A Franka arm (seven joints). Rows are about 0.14 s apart.
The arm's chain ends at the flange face. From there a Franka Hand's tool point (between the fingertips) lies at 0.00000 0.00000 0.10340 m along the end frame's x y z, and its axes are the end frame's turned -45 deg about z.
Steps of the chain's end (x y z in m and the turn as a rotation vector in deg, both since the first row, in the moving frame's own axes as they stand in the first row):
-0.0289, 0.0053, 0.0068, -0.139, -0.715, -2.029
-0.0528, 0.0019, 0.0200, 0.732, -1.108, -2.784
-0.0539, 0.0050, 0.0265, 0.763, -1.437, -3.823
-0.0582, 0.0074, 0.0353, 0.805, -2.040, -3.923
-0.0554, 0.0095, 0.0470, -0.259, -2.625, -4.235
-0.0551, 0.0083, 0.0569, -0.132, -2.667, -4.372
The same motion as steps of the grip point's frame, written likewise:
-0.0253, -0.0174, 0.0068, 0.407, -0.604, -2.029
-0.0392, -0.0383, 0.0200, 1.301, -0.266, -2.784
-0.0426, -0.0374, 0.0265, 1.556, -0.477, -3.823
-0.0481, -0.0395, 0.0352, 2.012, -0.873, -3.923
-0.0497, -0.0353, 0.0469, 1.673, -2.039, -4.235
-0.0485, -0.0362, 0.0568, 1.793, -1.979, -4.372

